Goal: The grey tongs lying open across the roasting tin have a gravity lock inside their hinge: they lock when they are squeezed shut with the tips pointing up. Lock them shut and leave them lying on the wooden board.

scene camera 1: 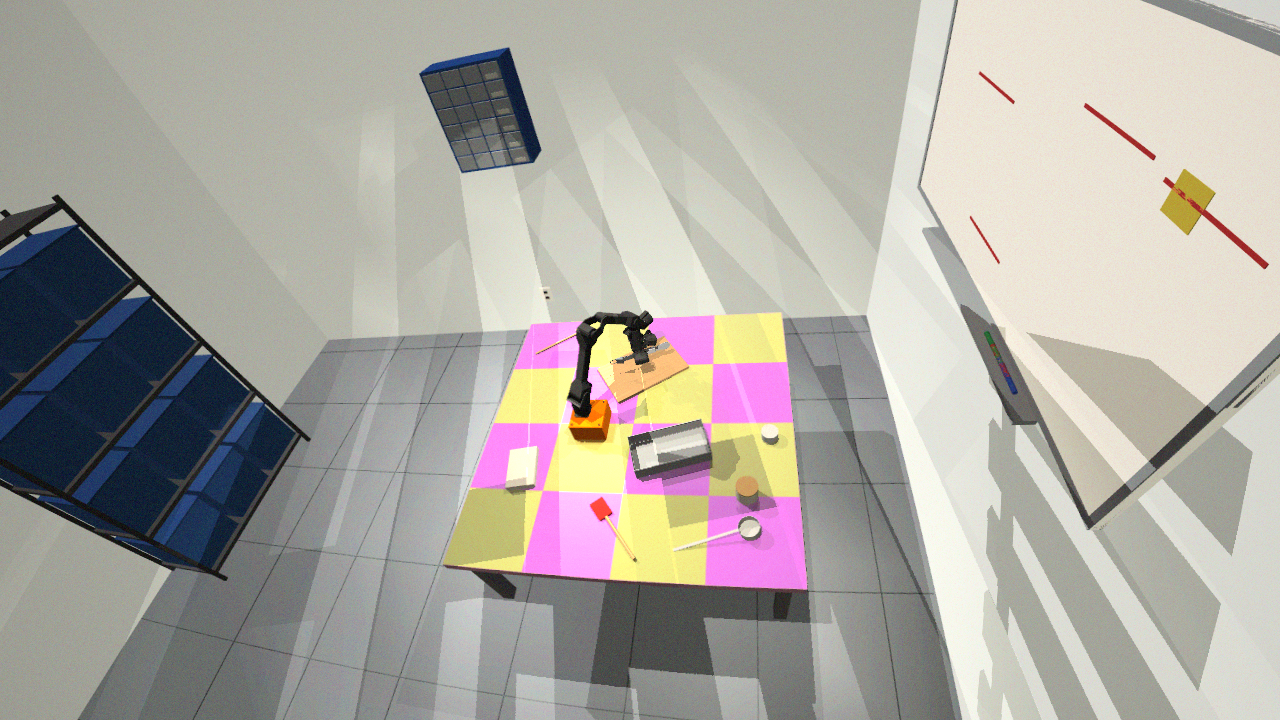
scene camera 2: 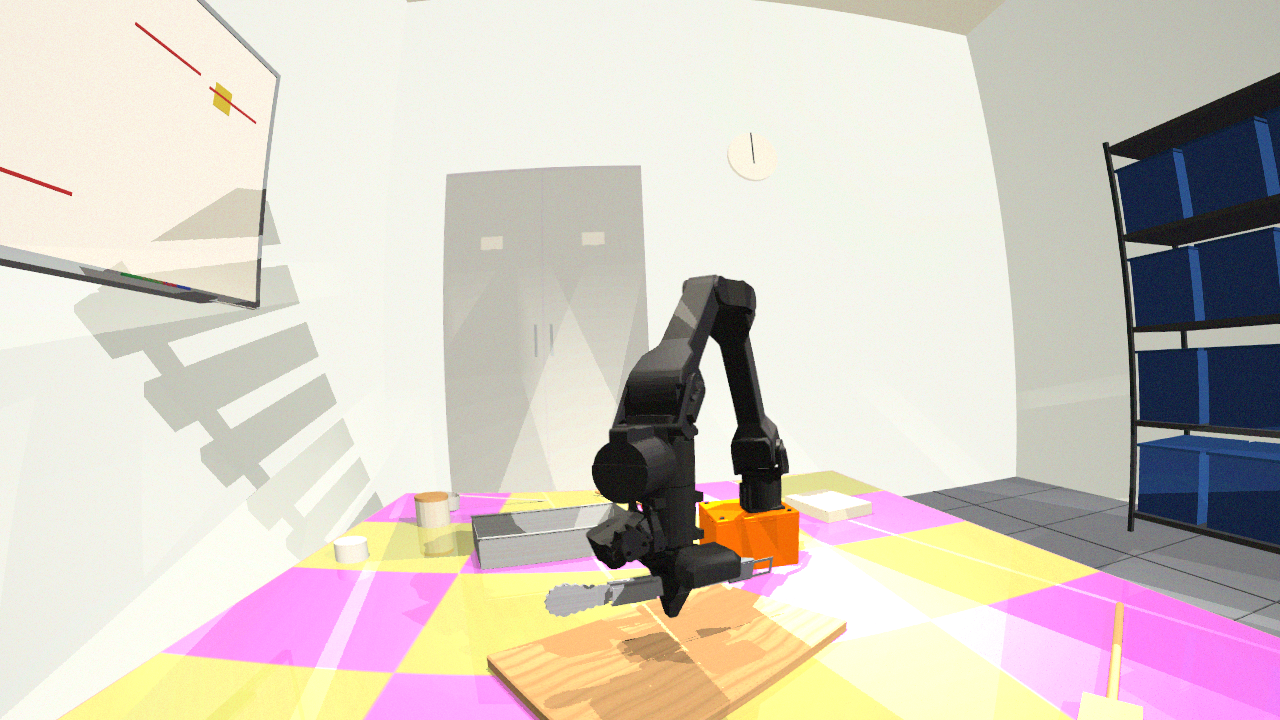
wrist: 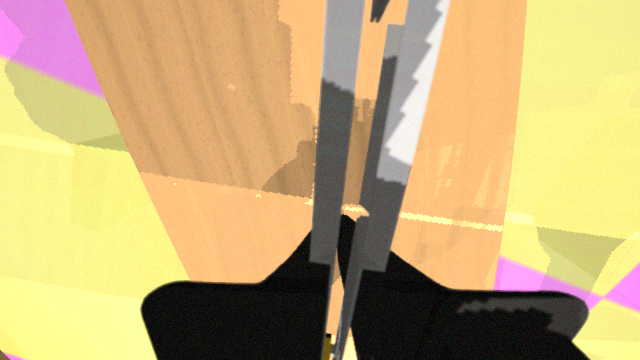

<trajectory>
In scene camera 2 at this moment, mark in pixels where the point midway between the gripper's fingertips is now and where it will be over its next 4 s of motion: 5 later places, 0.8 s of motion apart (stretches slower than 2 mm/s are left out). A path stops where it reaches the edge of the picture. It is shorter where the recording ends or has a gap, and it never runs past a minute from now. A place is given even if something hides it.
My gripper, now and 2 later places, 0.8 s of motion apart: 671, 615; 682, 608; 756, 497
</trajectory>
